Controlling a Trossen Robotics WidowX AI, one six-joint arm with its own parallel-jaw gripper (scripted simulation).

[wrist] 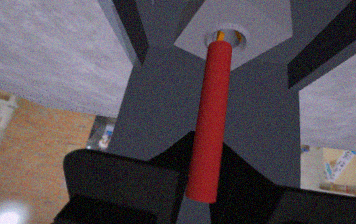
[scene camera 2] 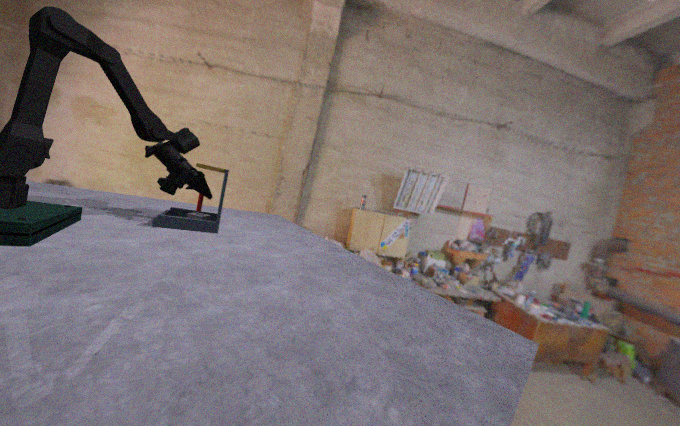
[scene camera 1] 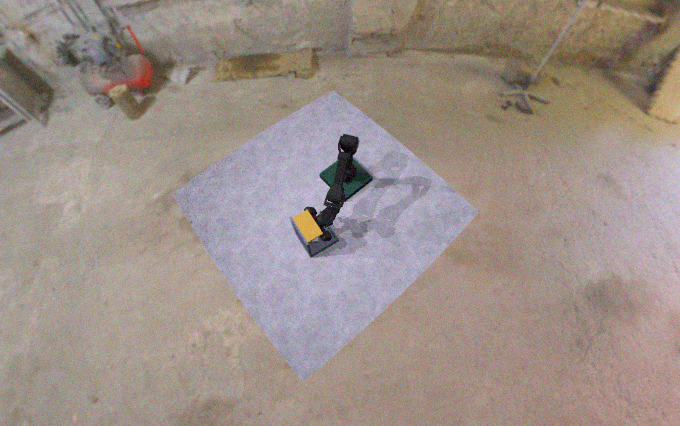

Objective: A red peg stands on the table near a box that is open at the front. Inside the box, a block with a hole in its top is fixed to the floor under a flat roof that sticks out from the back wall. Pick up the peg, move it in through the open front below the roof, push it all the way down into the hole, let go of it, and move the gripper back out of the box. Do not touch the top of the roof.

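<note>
My gripper (scene camera 2: 211,198) carries a red peg. In the wrist view I see my gripper (wrist: 201,138) again, together with the red peg (wrist: 202,184) and a back wall (wrist: 160,106). As for scene camera 1, it does not show the red peg, which is hidden by a roof.
</note>
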